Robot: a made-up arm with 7 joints. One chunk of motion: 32 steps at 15 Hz.
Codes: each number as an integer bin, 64 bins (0 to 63) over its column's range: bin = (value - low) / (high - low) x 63, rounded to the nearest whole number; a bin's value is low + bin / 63 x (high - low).
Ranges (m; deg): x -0.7..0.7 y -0.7..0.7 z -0.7..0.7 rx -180..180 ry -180..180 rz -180..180
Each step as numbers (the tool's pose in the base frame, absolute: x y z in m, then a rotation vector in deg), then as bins.
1 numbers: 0.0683 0.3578 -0.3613 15.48 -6.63 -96.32
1 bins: 35 48 15 34 30 15
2 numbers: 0.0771 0.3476 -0.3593 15.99 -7.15 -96.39
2 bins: 35 47 15 34 30 15
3 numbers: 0.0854 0.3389 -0.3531 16.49 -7.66 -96.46
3 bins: 35 47 16 34 30 15
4 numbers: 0.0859 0.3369 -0.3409 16.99 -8.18 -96.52
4 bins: 35 47 16 34 30 15
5 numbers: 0.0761 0.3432 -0.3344 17.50 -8.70 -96.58
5 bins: 35 47 16 35 30 15
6 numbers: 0.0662 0.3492 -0.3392 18.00 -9.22 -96.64
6 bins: 34 47 16 35 30 15
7 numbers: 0.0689 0.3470 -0.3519 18.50 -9.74 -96.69
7 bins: 35 47 16 35 30 15
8 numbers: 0.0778 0.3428 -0.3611 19.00 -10.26 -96.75
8 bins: 35 47 15 35 30 15
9 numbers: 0.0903 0.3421 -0.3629 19.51 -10.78 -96.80
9 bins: 36 47 15 35 30 15
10 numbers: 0.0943 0.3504 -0.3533 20.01 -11.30 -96.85
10 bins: 36 47 16 35 30 15
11 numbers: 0.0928 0.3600 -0.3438 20.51 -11.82 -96.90
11 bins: 36 48 16 35 29 15
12 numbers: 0.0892 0.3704 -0.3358 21.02 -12.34 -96.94
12 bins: 36 48 16 35 29 15
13 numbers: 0.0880 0.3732 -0.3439 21.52 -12.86 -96.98
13 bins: 35 48 16 35 29 15
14 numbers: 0.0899 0.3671 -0.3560 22.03 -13.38 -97.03
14 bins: 36 48 15 35 29 15
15 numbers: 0.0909 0.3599 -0.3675 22.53 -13.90 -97.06
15 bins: 36 48 15 35 29 15
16 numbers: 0.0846 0.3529 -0.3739 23.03 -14.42 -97.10
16 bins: 35 47 15 36 29 15
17 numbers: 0.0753 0.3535 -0.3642 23.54 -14.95 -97.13
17 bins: 35 47 15 36 29 15
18 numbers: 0.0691 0.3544 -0.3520 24.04 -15.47 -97.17
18 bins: 35 47 16 36 29 14
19 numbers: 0.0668 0.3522 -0.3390 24.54 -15.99 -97.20
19 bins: 35 47 16 36 29 14
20 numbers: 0.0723 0.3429 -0.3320 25.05 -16.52 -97.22
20 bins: 35 47 17 36 29 14
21 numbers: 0.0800 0.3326 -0.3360 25.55 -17.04 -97.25
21 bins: 35 46 16 36 29 14
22 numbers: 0.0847 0.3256 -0.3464 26.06 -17.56 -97.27
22 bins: 35 46 16 36 28 14
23 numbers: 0.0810 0.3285 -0.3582 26.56 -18.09 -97.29
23 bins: 35 46 15 36 28 14
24 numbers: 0.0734 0.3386 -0.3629 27.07 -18.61 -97.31
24 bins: 35 47 15 36 28 14
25 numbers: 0.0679 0.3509 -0.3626 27.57 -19.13 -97.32
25 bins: 35 47 15 36 28 14
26 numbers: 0.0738 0.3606 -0.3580 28.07 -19.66 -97.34
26 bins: 35 48 15 36 28 14
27 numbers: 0.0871 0.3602 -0.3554 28.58 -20.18 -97.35
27 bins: 35 48 16 37 28 14
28 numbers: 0.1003 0.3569 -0.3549 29.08 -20.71 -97.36
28 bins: 36 48 16 37 28 14
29 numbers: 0.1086 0.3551 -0.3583 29.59 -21.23 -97.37
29 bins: 36 47 15 37 28 14
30 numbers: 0.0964 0.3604 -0.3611 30.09 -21.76 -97.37
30 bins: 36 48 15 37 28 14
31 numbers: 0.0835 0.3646 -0.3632 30.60 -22.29 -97.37
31 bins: 35 48 15 37 28 14
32 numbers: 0.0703 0.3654 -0.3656 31.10 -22.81 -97.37
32 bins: 35 48 15 37 28 14
